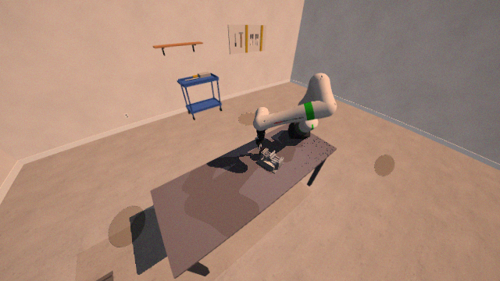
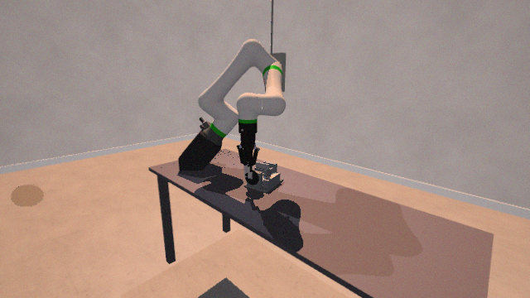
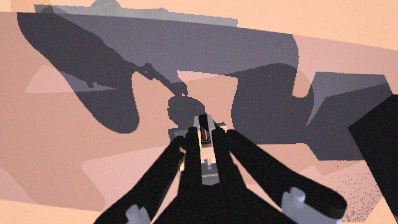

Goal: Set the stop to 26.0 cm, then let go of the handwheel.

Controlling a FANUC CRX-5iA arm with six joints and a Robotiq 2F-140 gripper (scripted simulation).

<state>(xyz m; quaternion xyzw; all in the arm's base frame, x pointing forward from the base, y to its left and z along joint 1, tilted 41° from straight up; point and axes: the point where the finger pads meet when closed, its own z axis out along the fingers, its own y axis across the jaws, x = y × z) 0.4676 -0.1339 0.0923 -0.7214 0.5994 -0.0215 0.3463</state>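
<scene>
The grey stop fixture is 14 cm to the left of my hand, 3 cm below it and 3 cm behind it. The rest, counted from my hand: handwheel: 2 cm to the left, 2 cm below, 1 cm behind.
</scene>
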